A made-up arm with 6 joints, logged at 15 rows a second.
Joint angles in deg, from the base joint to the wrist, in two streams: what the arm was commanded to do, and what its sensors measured. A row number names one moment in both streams.
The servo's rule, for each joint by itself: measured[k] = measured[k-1] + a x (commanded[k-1-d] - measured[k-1]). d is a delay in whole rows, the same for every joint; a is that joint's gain. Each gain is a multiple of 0.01, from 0.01 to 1. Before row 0 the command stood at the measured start. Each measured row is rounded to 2 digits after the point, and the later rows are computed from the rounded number. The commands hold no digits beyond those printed.
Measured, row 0:
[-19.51 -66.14 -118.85 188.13 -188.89 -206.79]
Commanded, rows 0 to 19:
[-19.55 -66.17 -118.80 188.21 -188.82 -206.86]
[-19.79 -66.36 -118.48 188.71 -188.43 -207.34]
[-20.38 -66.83 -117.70 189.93 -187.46 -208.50]
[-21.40 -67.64 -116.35 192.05 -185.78 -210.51]
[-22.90 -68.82 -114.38 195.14 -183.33 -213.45]
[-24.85 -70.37 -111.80 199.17 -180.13 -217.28]
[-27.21 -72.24 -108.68 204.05 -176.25 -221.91]
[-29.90 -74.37 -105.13 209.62 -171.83 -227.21]
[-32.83 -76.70 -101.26 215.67 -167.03 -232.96]
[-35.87 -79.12 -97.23 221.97 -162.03 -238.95]
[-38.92 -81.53 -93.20 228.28 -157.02 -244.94]
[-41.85 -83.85 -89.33 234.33 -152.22 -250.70]
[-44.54 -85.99 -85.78 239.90 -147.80 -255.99]
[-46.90 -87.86 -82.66 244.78 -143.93 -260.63]
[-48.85 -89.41 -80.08 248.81 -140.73 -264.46]
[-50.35 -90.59 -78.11 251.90 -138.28 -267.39]
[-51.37 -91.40 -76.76 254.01 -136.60 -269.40]
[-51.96 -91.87 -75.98 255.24 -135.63 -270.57]
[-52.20 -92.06 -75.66 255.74 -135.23 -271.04]
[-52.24 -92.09 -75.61 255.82 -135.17 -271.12]
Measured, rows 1 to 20:
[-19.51 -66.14 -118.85 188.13 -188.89 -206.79]
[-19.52 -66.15 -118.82 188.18 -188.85 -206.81]
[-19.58 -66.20 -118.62 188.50 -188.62 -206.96]
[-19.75 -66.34 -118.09 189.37 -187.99 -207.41]
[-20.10 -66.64 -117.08 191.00 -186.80 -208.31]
[-20.69 -67.14 -115.51 193.53 -184.93 -209.80]
[-21.56 -67.88 -113.36 196.97 -182.34 -211.97]
[-22.75 -68.88 -110.65 201.29 -179.05 -214.85]
[-24.25 -70.14 -107.45 206.37 -175.15 -218.43]
[-26.05 -71.65 -103.86 212.04 -170.77 -222.64]
[-28.11 -73.37 -100.01 218.10 -166.05 -227.37]
[-30.38 -75.25 -96.06 224.31 -161.17 -232.47]
[-32.79 -77.23 -92.16 230.42 -156.34 -237.76]
[-35.26 -79.24 -88.46 236.20 -151.73 -243.05]
[-37.70 -81.22 -85.10 241.43 -147.52 -248.15]
[-40.04 -83.10 -82.19 245.93 -143.85 -252.88]
[-42.21 -84.82 -79.82 249.57 -140.84 -257.09]
[-44.13 -86.33 -78.05 252.28 -138.55 -260.66]
[-45.77 -87.60 -76.85 254.09 -136.97 -263.53]
[-47.12 -88.63 -76.16 255.10 -136.03 -265.71]
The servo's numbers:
d 1
a 0.21 0.23 0.58 0.61 0.54 0.29

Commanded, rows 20 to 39:
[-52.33 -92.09 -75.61 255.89 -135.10 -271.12]
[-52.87 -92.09 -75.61 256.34 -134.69 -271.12]
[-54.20 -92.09 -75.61 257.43 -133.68 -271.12]
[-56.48 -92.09 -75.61 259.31 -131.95 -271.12]
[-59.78 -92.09 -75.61 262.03 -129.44 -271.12]
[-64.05 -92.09 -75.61 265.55 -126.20 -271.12]
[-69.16 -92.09 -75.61 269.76 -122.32 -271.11]
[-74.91 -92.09 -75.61 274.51 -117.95 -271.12]
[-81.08 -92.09 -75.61 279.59 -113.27 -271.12]
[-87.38 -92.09 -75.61 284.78 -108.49 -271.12]
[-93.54 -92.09 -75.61 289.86 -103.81 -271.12]
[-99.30 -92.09 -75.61 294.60 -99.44 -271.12]
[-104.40 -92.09 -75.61 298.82 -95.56 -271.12]
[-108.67 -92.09 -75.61 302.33 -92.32 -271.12]
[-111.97 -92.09 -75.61 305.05 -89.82 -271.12]
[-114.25 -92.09 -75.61 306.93 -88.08 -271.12]
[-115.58 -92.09 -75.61 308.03 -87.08 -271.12]
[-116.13 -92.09 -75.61 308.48 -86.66 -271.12]
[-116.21 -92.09 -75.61 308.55 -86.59 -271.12]
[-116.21 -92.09 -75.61 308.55 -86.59 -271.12]
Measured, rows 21 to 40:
[-48.20 -89.43 -75.84 255.54 -135.57 -267.28]
[-49.07 -90.04 -75.71 255.75 -135.32 -268.39]
[-49.87 -90.51 -75.65 256.11 -134.98 -269.18]
[-50.78 -90.87 -75.63 256.92 -134.28 -269.74]
[-51.98 -91.15 -75.62 258.38 -133.02 -270.14]
[-53.62 -91.37 -75.61 260.61 -131.09 -270.42]
[-55.81 -91.54 -75.61 263.62 -128.45 -270.62]
[-58.61 -91.67 -75.61 267.37 -125.14 -270.76]
[-62.03 -91.77 -75.61 271.73 -121.26 -270.86]
[-66.03 -91.84 -75.61 276.52 -116.95 -270.94]
[-70.51 -91.90 -75.61 281.56 -112.38 -270.99]
[-75.35 -91.94 -75.61 286.62 -107.75 -271.03]
[-80.38 -91.97 -75.61 291.49 -103.26 -271.06]
[-85.42 -92.00 -75.61 295.96 -99.10 -271.08]
[-90.30 -92.02 -75.61 299.85 -95.44 -271.09]
[-94.85 -92.04 -75.61 303.02 -92.41 -271.10]
[-98.92 -92.05 -75.61 305.41 -90.07 -271.11]
[-102.42 -92.06 -75.61 307.01 -88.46 -271.11]
[-105.30 -92.07 -75.61 307.91 -87.49 -271.11]
[-107.59 -92.07 -75.61 308.30 -87.00 -271.11]

